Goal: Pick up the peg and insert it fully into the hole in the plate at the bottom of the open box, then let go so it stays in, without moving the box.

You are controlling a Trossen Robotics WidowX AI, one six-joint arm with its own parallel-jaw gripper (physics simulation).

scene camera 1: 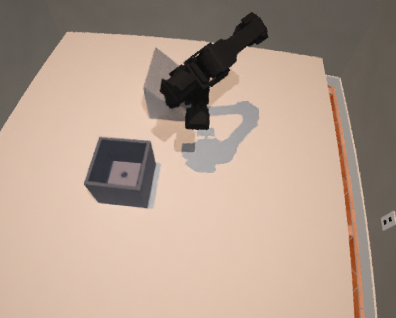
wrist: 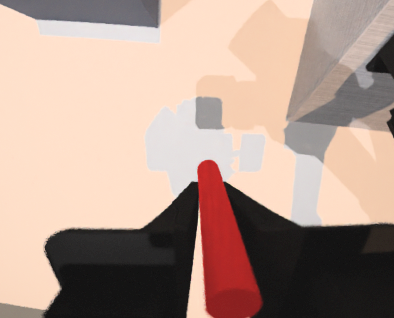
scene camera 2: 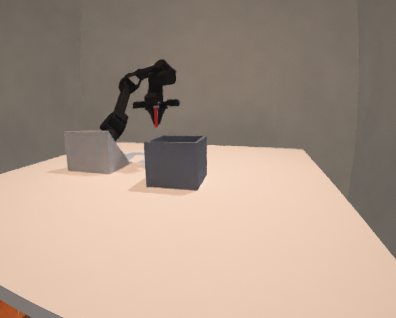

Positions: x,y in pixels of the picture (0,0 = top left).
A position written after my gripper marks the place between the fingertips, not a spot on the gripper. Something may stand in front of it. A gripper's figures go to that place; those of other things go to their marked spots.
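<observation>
My gripper [scene camera 1: 197,120] is 81 cm from the lens. I also see a dark blue-grey box [scene camera 1: 108,150], and the dark blue-grey box is 89 cm from the lens.
</observation>
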